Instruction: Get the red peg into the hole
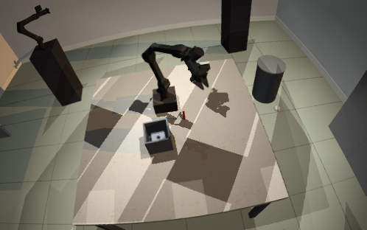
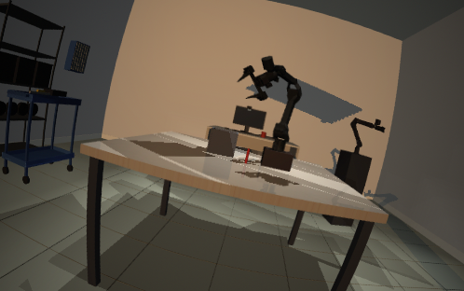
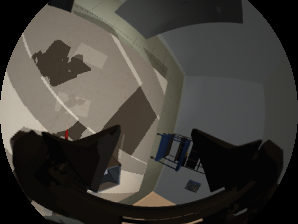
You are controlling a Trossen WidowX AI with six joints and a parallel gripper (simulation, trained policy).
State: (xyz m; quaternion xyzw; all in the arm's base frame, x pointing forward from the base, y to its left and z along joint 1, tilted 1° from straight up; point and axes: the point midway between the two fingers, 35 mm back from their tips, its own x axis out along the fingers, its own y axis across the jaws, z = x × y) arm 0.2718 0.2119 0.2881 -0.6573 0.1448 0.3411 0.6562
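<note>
The red peg is 11 cm behind my gripper tip, 12 cm to the right of it and 32 cm below it. From my gripper tip the other things lie so: plate 2 cm ahead, 33 cm to the right, 32 cm below.
</note>
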